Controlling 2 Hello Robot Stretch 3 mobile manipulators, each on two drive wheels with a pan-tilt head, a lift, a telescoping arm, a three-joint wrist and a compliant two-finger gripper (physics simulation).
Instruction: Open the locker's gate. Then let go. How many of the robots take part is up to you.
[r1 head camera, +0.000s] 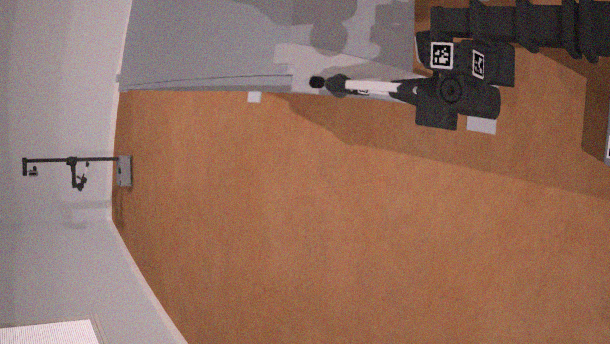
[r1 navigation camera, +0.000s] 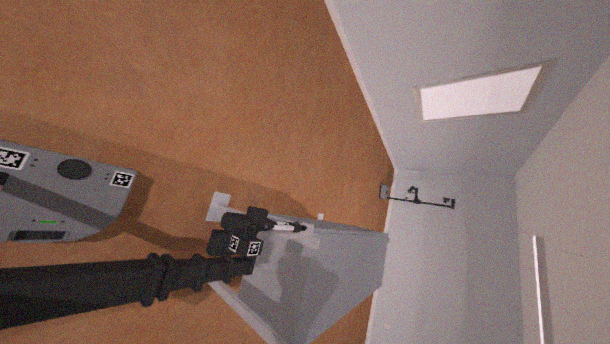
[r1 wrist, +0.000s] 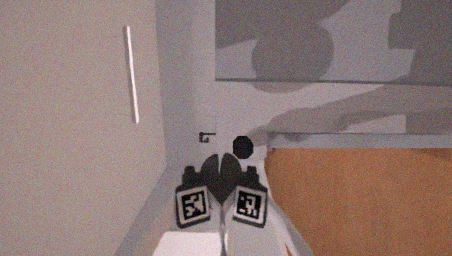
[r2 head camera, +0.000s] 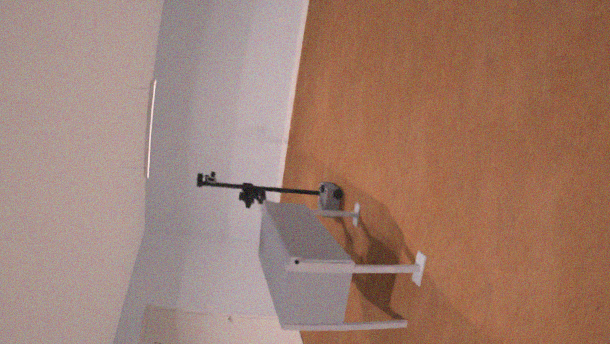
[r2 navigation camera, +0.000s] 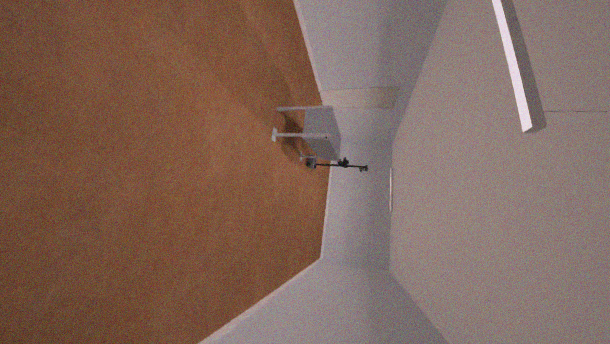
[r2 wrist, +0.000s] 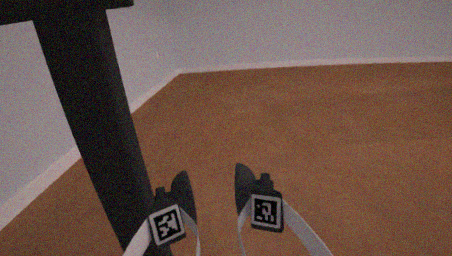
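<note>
The grey locker (r1 head camera: 200, 45) (r1 navigation camera: 345, 260) (r2 head camera: 320, 232) (r2 navigation camera: 320, 120) stands on pale legs. Its round black knob (r1 head camera: 316, 81) (r1 wrist: 243, 147) (r2 head camera: 296, 262) sits on a pale strip near the top edge. The gate's face is seen too steeply to tell how far it stands open. The r1 gripper (r1 head camera: 337, 85) (r1 navigation camera: 299, 228) (r1 wrist: 220, 159) is shut and empty, its tips close together. The knob is a little past the tips, to their right in the r1 wrist view. The r2 gripper (r2 wrist: 212, 172) is open and empty, far from the locker, beside a black mast (r2 wrist: 95, 115).
Robot r2 (r1 head camera: 124, 171) (r1 navigation camera: 384, 191) stands by the far wall. Robot r1 (r2 head camera: 329, 197) (r2 navigation camera: 310, 162) stands close beside the locker. White foot plates (r1 head camera: 481, 125) (r1 navigation camera: 218, 206) (r2 head camera: 419, 268) lie on the floor under the legs. Part of r1's base (r1 navigation camera: 95, 190) shows at left in its navigation view.
</note>
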